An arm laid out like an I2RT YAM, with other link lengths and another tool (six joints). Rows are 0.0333 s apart.
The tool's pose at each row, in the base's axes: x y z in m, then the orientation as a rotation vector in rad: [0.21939 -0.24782 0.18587 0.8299 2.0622 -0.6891]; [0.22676 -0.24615 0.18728 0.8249 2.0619 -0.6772]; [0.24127 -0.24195 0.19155 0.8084 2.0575 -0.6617]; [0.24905 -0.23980 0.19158 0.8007 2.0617 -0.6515]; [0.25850 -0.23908 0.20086 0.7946 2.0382 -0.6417]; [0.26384 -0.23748 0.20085 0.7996 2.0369 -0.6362]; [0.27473 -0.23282 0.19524 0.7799 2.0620 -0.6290]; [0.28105 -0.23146 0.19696 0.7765 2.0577 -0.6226]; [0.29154 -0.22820 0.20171 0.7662 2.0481 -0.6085]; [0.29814 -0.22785 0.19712 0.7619 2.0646 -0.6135]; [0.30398 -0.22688 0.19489 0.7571 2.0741 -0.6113]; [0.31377 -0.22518 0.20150 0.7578 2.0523 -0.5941]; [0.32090 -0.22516 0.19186 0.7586 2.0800 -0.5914]
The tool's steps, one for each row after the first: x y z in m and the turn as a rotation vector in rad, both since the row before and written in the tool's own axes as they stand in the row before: [-0.00411 0.00632 0.00151 -0.0105 -0.0015 0.0017]; [-0.00900 0.01275 0.00167 -0.0177 -0.0095 -0.0018]; [-0.00299 0.00712 0.00234 -0.0104 0.0012 -0.0024]; [-0.01189 0.00584 -0.00075 -0.0096 -0.0220 0.0101]; [-0.00192 0.00496 0.00168 -0.0019 0.0014 0.0056]; [0.00127 0.01187 0.00540 -0.0130 0.0144 -0.0192]; [-0.00398 0.00518 0.00146 -0.0060 -0.0046 0.0022]; [-0.00785 0.00900 0.00083 -0.0144 -0.0113 0.0032]; [0.00095 0.00554 0.00576 0.0019 0.0124 -0.0111]; [-0.00061 0.00511 0.00368 -0.0034 0.0066 -0.0059]; [-0.00964 0.00701 0.00055 -0.0122 -0.0175 0.0157]; [0.00482 0.00627 0.00901 -0.0012 0.0249 -0.0095]
